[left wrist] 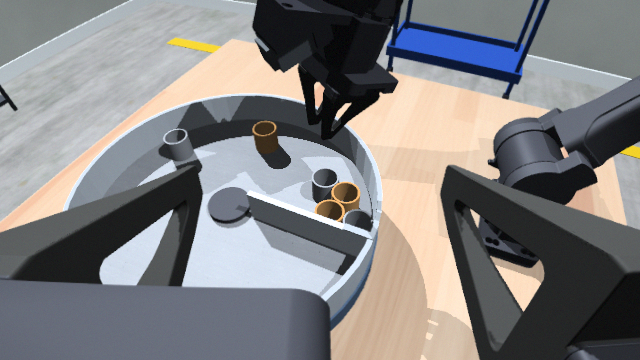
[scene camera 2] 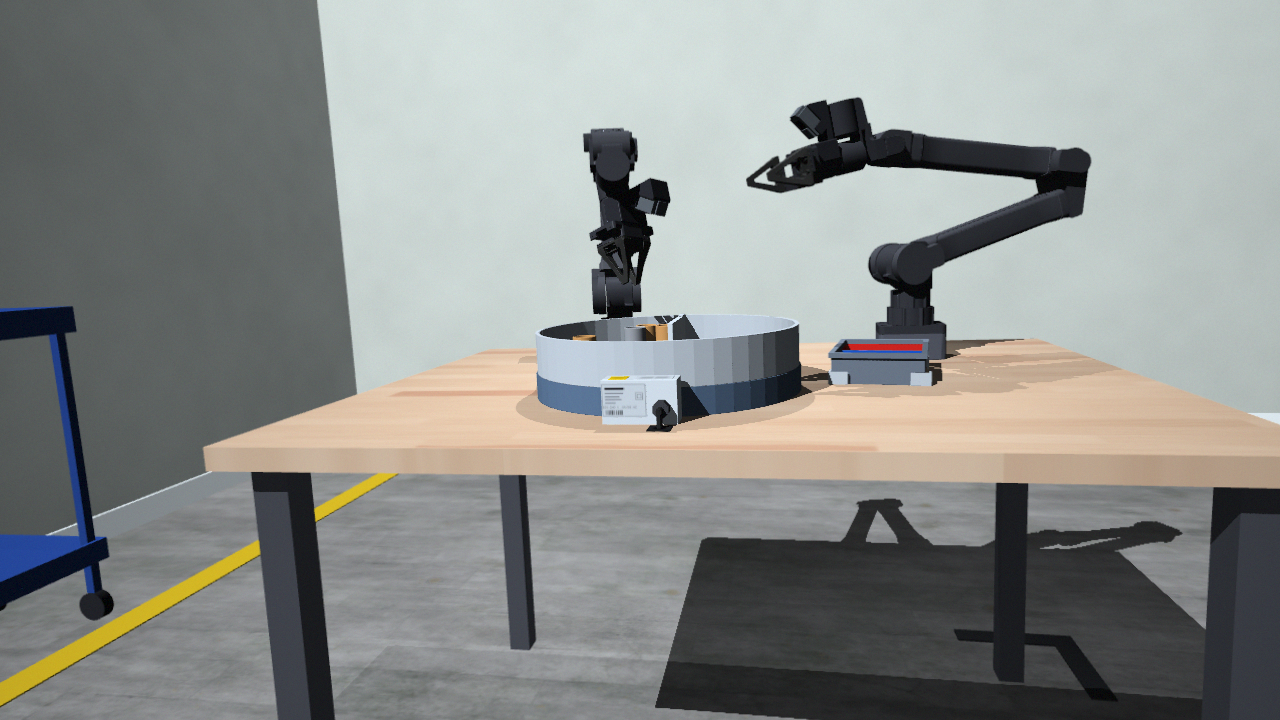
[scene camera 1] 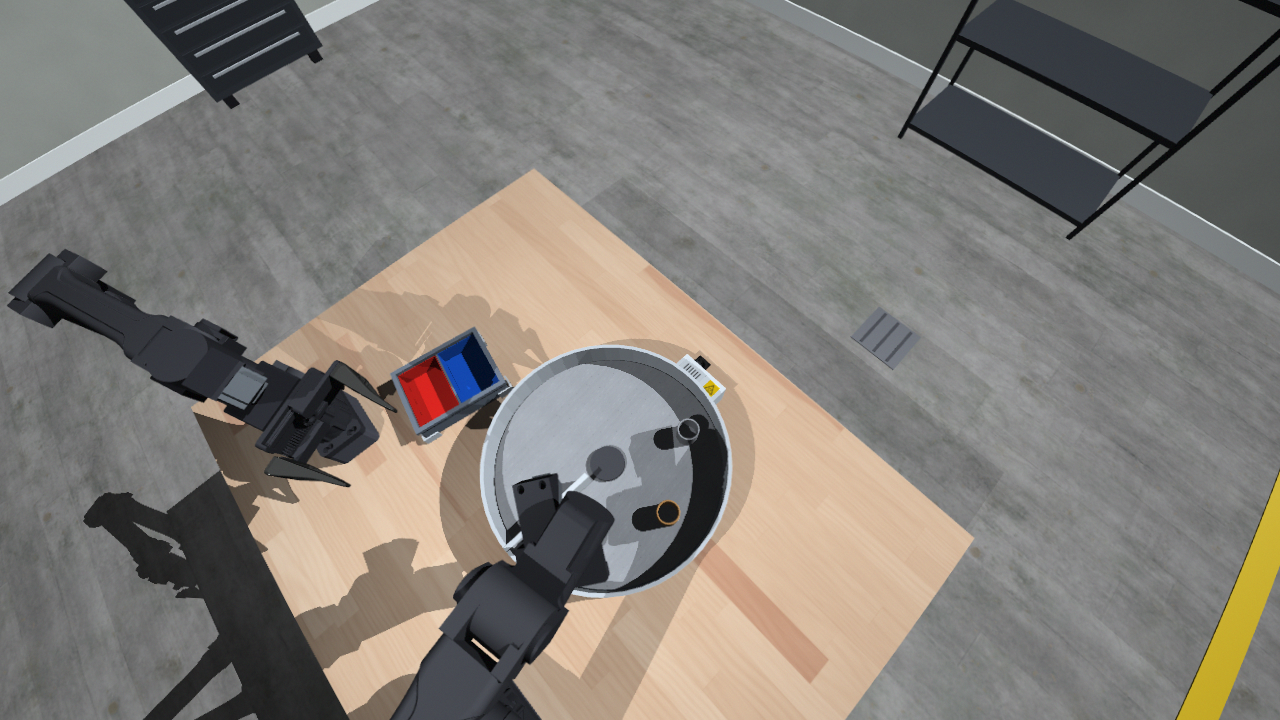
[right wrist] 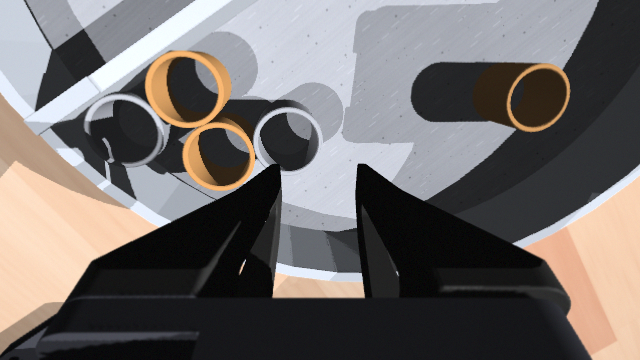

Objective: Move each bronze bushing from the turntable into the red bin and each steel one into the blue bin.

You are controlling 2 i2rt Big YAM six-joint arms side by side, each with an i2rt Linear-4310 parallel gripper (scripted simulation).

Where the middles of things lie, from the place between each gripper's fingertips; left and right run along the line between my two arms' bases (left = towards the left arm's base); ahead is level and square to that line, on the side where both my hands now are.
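Labels:
Measured from my right hand (scene camera 2: 631, 284), the blue bin (scene camera 1: 469, 371) is 410 mm to the left and 160 mm below. The red bin (scene camera 1: 425, 386), again from my right hand, is 420 mm to the left, 90 mm behind and 160 mm below, while the grey tray (scene camera 2: 863, 368) is 420 mm to the left of my right hand, 50 mm behind it and 150 mm below it.
Measured from my left hand (scene camera 1: 372, 447), the grey tray is 20 cm to the left, 7 cm ahead and 32 cm below. The blue bin is 20 cm to the left of my left hand, 12 cm ahead of it and 33 cm below it, and the red bin is 21 cm to the left of my left hand, 3 cm ahead of it and 33 cm below it.

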